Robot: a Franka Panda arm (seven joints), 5 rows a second.
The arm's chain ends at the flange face. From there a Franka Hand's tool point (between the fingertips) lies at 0.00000 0.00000 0.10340 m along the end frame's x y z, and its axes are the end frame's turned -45 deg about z.
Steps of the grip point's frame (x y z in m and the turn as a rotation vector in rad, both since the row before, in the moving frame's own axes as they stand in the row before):
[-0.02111 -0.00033 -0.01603 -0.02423 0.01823 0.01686]
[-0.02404 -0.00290 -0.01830 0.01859 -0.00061 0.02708]
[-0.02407 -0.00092 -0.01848 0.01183 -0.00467 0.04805]
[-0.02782 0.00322 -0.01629 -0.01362 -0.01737 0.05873]
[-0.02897 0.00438 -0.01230 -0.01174 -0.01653 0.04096]
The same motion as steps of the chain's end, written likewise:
[-0.01826 0.01423 -0.01598 -0.00424 0.03002 0.01686]
[-0.01766 0.01628 -0.01828 0.01271 -0.01358 0.02708]
[-0.01648 0.01692 -0.01847 0.00506 -0.01167 0.04805]
[-0.01705 0.01969 -0.01626 -0.02191 -0.00265 0.05873]
[-0.01700 0.02152 -0.01228 -0.01999 -0.00339 0.04096]

